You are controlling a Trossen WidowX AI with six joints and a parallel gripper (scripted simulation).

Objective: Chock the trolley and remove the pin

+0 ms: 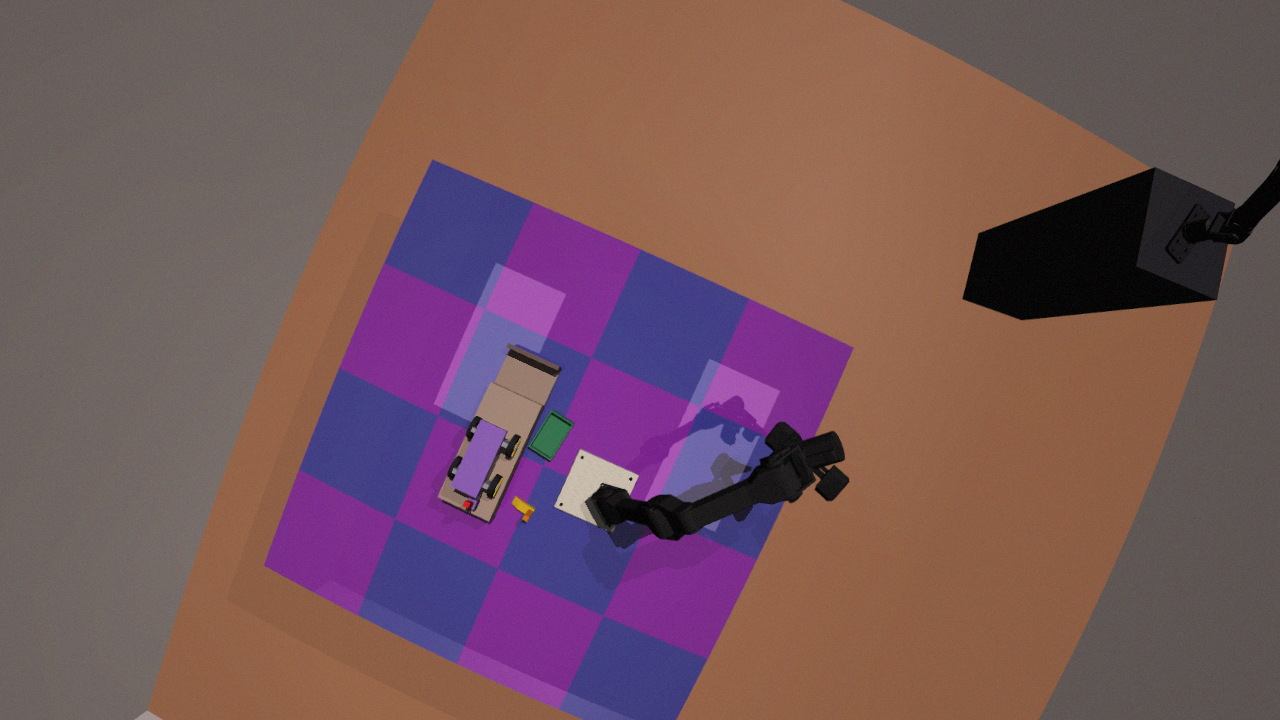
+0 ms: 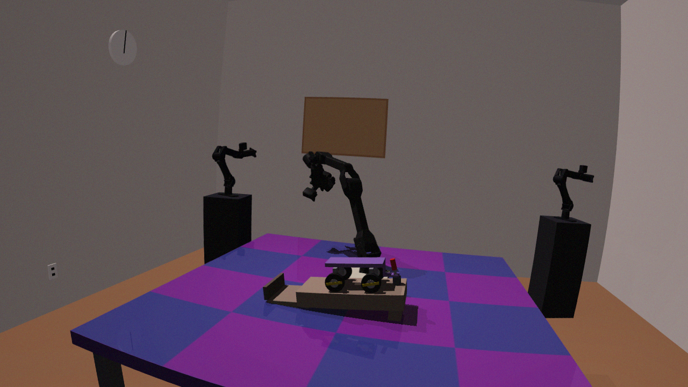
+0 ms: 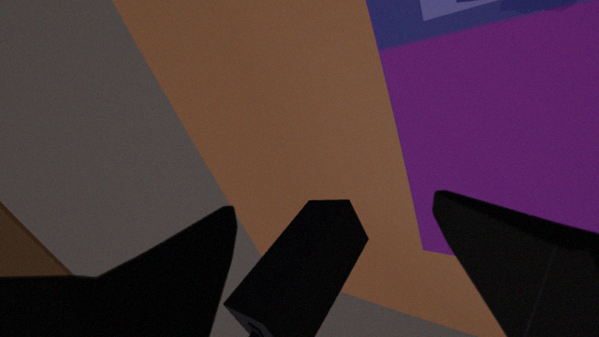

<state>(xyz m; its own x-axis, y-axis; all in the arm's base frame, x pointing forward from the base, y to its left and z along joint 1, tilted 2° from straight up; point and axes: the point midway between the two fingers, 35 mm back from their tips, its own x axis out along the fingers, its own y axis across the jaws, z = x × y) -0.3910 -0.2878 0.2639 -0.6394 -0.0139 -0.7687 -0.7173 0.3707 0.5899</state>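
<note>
Now: gripper tip 63 cm short of the yellow chock, 38 cm to the right of it and 23 cm above it. Round my gripper tip: trolley: 75 cm ahead, 25 cm to the left, 14 cm below; raised lip: 72 cm ahead, 22 cm below, 2 cm to the right; green tray: 62 cm ahead, 26 cm below, 17 cm to the left.
</note>
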